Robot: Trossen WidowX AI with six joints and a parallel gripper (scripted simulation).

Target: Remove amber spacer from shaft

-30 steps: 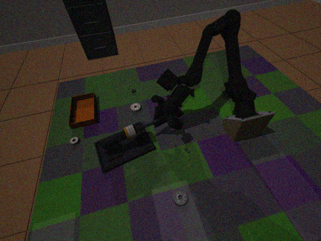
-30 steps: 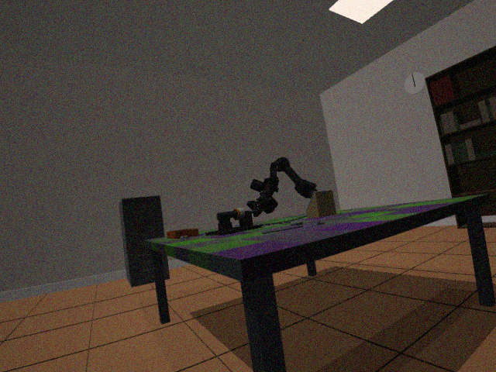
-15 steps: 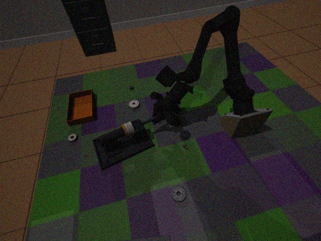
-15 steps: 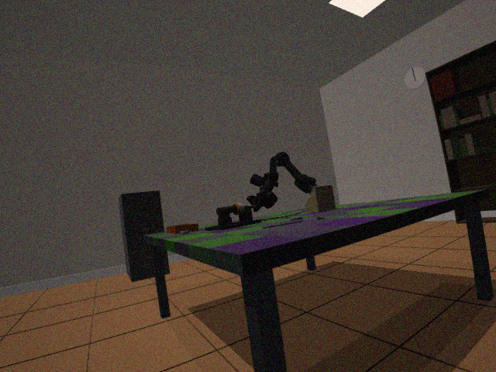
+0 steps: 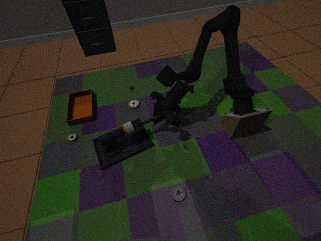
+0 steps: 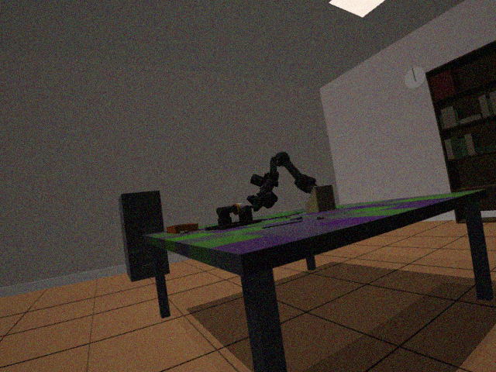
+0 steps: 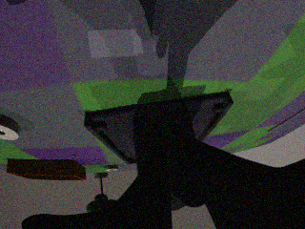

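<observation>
The dark shaft lies 60 mm ahead of my gripper tip, 30 mm above it and 10 mm to the left of it. From my gripper tip the other things lie so: small nut 320 mm to the right, 60 mm ahead, 50 mm below; amber spacer 120 mm ahead, 30 mm to the left, 20 mm above; orange tray 330 mm ahead, 240 mm to the right, 40 mm below.
</observation>
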